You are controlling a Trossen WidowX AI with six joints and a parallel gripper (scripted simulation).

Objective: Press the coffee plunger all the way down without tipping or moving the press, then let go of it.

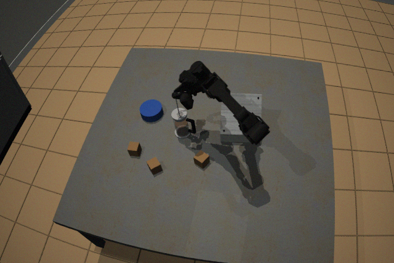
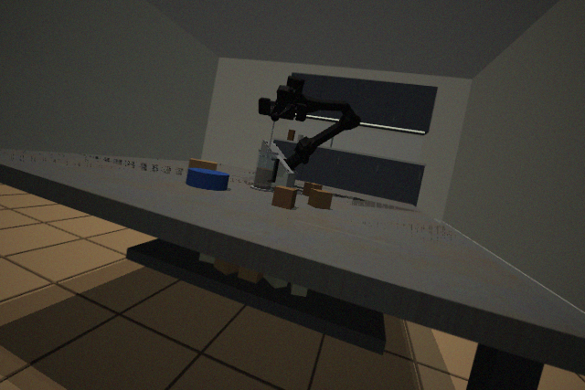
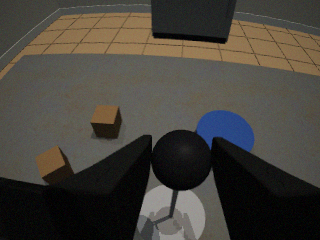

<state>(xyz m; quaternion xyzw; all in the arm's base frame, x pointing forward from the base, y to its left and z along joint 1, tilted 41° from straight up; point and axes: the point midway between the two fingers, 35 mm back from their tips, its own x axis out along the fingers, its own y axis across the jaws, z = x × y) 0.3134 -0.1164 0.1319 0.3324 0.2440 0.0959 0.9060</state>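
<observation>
The glass coffee press lies 140 mm below my gripper tip and 30 mm behind it. Round my gripper tip: blue disc (240 mm below, 170 mm ahead, 110 mm to the right).
</observation>
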